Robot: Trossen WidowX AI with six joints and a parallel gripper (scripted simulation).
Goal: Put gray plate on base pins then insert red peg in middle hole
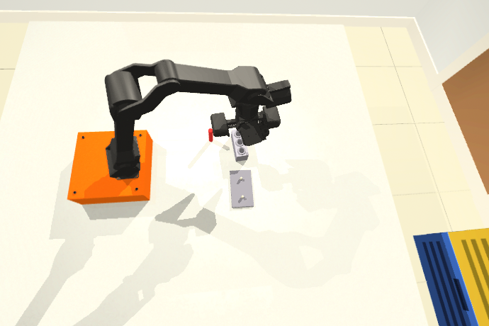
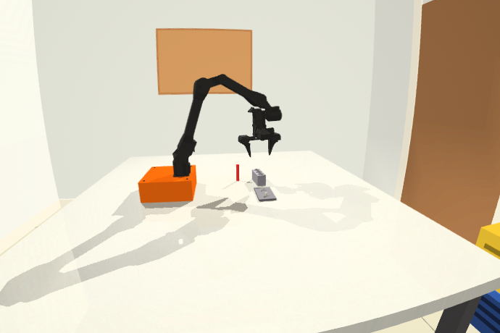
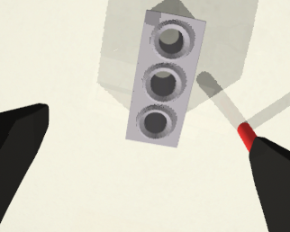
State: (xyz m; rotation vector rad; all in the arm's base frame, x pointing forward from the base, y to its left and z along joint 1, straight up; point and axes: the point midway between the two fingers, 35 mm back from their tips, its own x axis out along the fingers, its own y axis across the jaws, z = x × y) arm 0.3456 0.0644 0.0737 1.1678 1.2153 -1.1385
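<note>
Right now the gray plate is 90 mm below my gripper tip and 10 mm behind it. The rest, counted from my gripper tip: gray base: 140 mm to the right, 120 mm below, 10 mm behind; red peg: 100 mm behind, 90 mm below, 40 mm to the left.
</note>
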